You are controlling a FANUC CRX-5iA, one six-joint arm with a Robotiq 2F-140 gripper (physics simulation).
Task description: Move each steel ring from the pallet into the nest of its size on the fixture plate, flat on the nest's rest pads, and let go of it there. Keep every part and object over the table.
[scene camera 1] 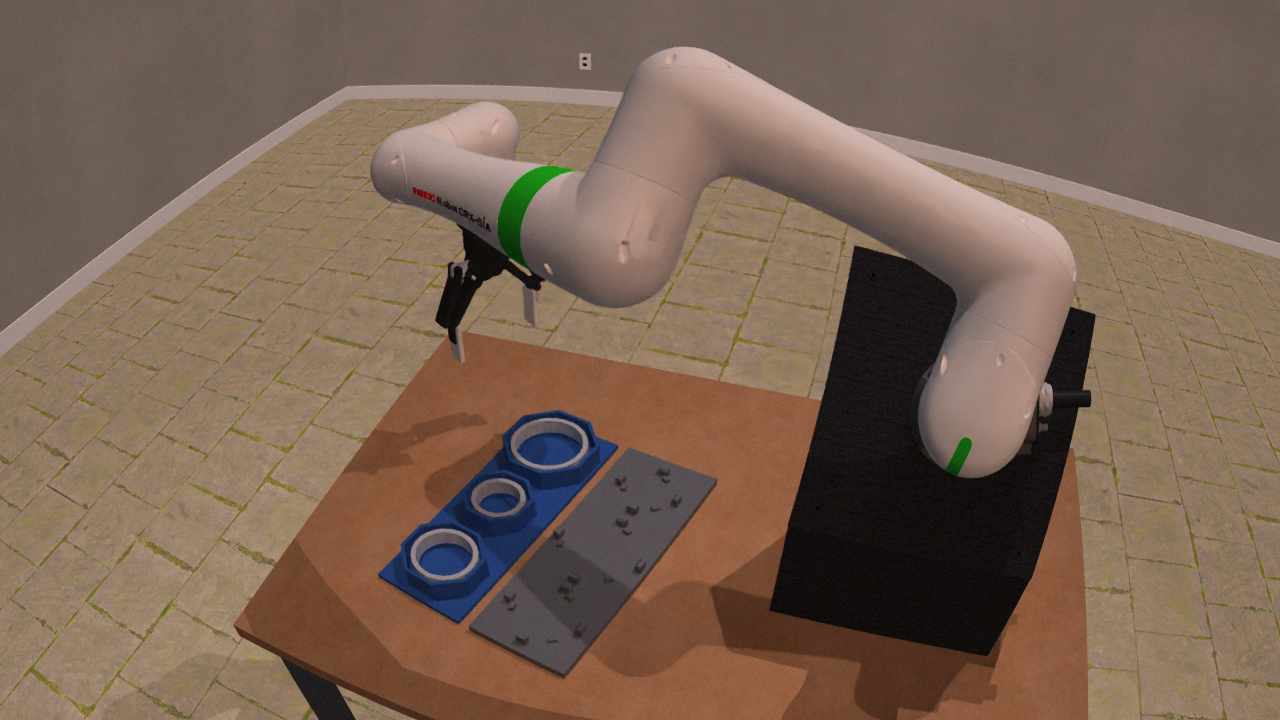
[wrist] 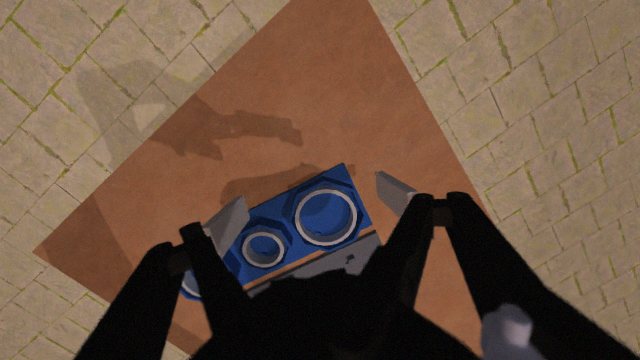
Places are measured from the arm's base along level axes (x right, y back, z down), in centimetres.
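Where they show: gripper, fingertip midpoint: (scene camera 1: 495,340) (wrist: 311,195).
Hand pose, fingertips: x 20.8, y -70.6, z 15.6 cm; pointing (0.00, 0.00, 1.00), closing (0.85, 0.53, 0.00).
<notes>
Things, the pixels of their top centre, and the offset from my fingertips. Level surfaces: height alone.
- blue pallet at its top centre: (scene camera 1: 500,509) (wrist: 267,240) dx -19.1, dy +6.1, dz +18.1 cm
- large steel ring at its top centre: (scene camera 1: 548,442) (wrist: 326,218) dx -4.9, dy +9.8, dz +15.0 cm
- small ring at its top centre: (scene camera 1: 498,497) (wrist: 263,250) dx -19.4, dy +6.3, dz +15.0 cm
- medium ring at its top centre: (scene camera 1: 443,553) (wrist: 204,278) dx -33.7, dy +2.5, dz +15.0 cm
- grey fixture plate at its top centre: (scene camera 1: 599,552) (wrist: 304,296) dx -23.7, dy +23.5, dz +17.7 cm
- wooden table at its surface level: dz +18.9 cm
The blue pallet (scene camera 1: 529,535) (wrist: 342,173) has three octagonal holders in a row. A large steel ring (scene camera 1: 547,423) (wrist: 354,217) lies in the holder at its far end, a small ring (scene camera 1: 498,483) (wrist: 263,265) in the middle one, and a medium ring (scene camera 1: 443,534) (wrist: 187,290) in the near one, partly hidden in the wrist view. The grey fixture plate (scene camera 1: 595,528) (wrist: 369,244) lies beside the pallet and bears small pads and blocks, with no ring on it. My gripper (scene camera 1: 494,328) (wrist: 311,195) is open and empty, high above the pallet, toward the table's far left corner.
The wooden table (scene camera 1: 716,429) (wrist: 325,75) ends at its far left corner close below the gripper in the scene view. A tall black pedestal (scene camera 1: 904,555) bearing the arm stands right of the fixture plate. The arm's shadows fall across the table.
</notes>
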